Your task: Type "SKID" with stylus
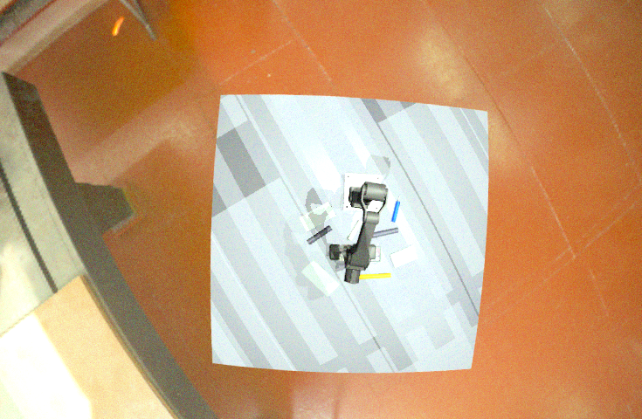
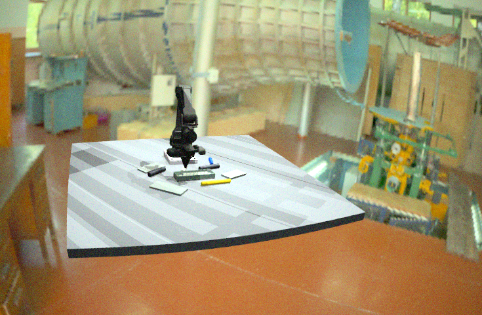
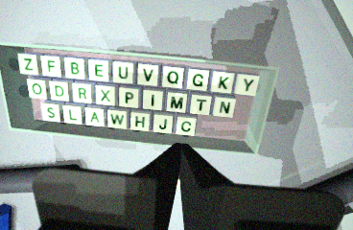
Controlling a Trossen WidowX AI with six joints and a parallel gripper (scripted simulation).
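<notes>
My gripper tip is now 18 cm past the blue stylus, 22 cm to the right of it and 3 cm above it. Also, from my gripper tip: yellow cylinder (13 cm ahead, 11 cm to the left, 3 cm below); white stick (8 cm behind, 3 cm to the left, 3 cm below); card (5 cm ahead, 24 cm to the left, 4 cm below).
</notes>
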